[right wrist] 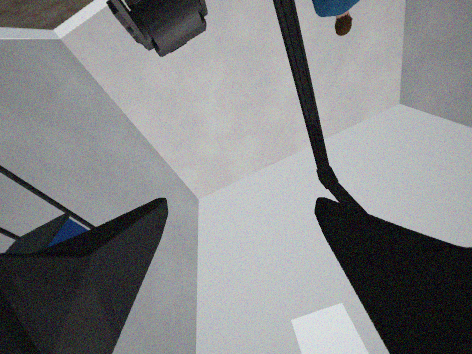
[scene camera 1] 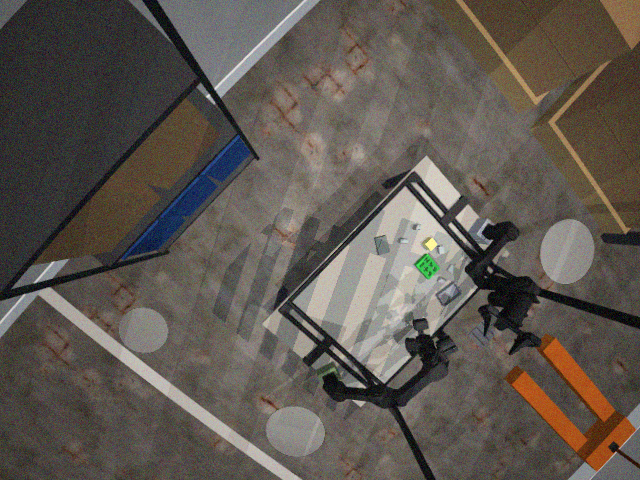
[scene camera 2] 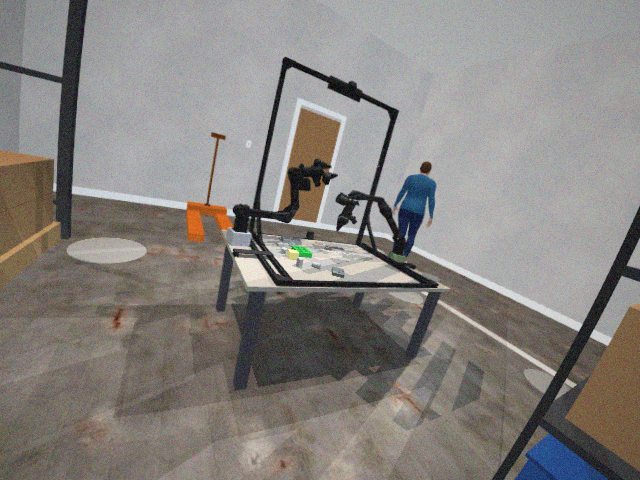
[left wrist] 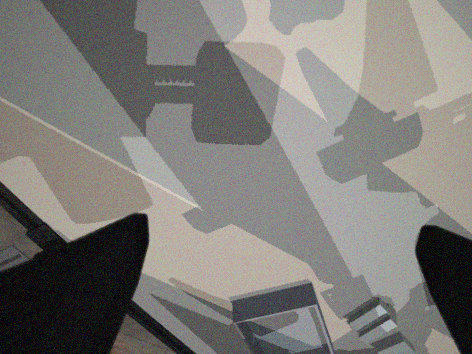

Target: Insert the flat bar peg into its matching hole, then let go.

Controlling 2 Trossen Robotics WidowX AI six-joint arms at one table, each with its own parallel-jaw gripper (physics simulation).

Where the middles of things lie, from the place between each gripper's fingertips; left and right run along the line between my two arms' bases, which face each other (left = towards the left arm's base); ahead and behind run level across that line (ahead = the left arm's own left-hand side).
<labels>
Now: right hand 100 mm past the grey box-like piece (left wrist: 293,313), 130 mm to the left of it and 480 mm above it.
Right now the grey box-like piece is 26 cm to the right of my left hand, 13 cm below it and 8 cm behind it.
</labels>
